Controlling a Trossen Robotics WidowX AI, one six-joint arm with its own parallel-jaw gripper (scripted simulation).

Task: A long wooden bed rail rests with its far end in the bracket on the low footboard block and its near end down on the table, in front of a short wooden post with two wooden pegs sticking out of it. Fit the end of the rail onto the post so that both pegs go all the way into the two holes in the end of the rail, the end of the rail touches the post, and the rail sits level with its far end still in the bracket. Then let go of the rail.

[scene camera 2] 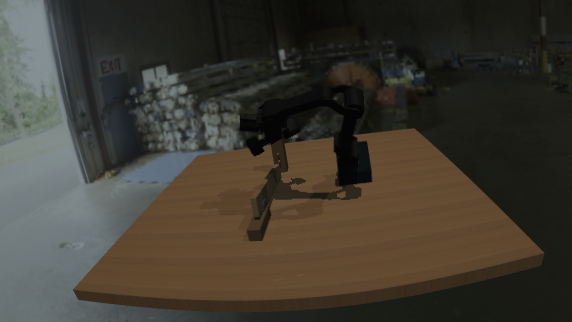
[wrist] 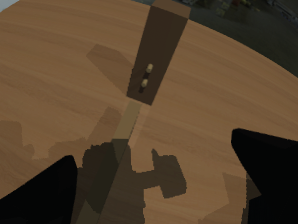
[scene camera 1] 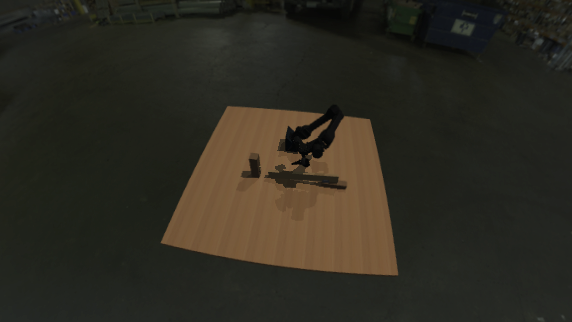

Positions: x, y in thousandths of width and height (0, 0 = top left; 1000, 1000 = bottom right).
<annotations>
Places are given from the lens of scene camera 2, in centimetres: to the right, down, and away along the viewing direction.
bed rail (scene camera 2: 464, 592): -7, 10, 113
</annotations>
